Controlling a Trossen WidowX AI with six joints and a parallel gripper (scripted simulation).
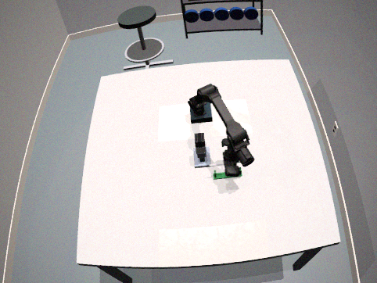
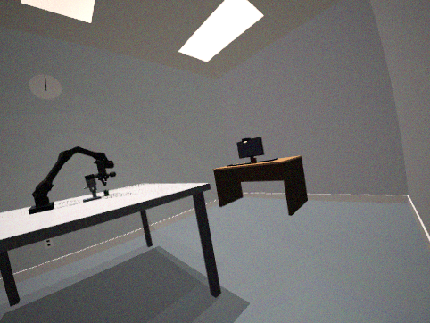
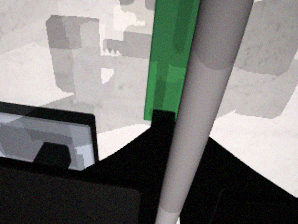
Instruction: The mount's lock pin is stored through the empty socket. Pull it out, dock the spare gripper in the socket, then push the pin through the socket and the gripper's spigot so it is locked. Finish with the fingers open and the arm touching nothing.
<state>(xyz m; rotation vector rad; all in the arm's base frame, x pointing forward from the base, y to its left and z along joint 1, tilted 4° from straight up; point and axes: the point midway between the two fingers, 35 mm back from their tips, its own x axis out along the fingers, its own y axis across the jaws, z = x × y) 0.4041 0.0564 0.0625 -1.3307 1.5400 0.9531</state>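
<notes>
Right now the green cradle is 1 cm to the left of my gripper tip and 5 cm below it. Also, from my gripper tip: spare gripper 12 cm behind, 9 cm to the right, 5 cm above; then mount 12 cm behind, 9 cm to the right, 3 cm below.
</notes>
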